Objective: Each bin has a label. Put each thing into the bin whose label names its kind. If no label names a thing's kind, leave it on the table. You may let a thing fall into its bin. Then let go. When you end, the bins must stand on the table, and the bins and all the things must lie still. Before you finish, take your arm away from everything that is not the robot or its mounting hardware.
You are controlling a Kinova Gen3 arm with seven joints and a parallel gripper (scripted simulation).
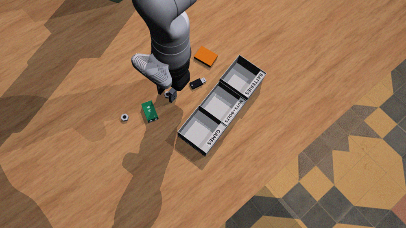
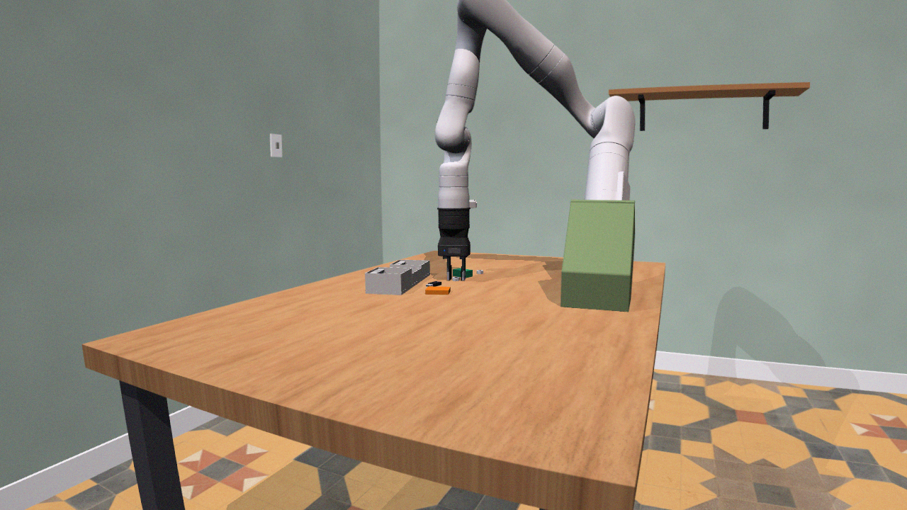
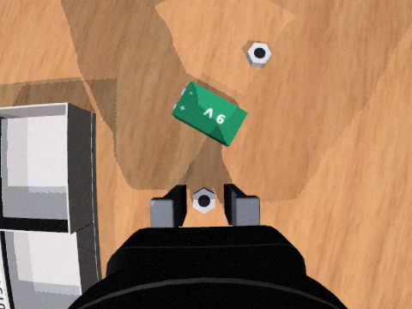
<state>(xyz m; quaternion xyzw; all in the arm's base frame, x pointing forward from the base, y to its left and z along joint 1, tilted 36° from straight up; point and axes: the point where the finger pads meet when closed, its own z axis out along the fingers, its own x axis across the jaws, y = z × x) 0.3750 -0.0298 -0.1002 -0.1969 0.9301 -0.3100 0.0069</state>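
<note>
The bin row is 10 cm ahead of my hand and 10 cm to the left of it. From my hand the other things lie so: black USB stick (1 cm ahead, 9 cm to the left, 2 cm below); then flat orange box (4 cm behind, 14 cm to the left, 1 cm below); then green 9 v battery (3 cm ahead, 6 cm to the right, 1 cm below).
</note>
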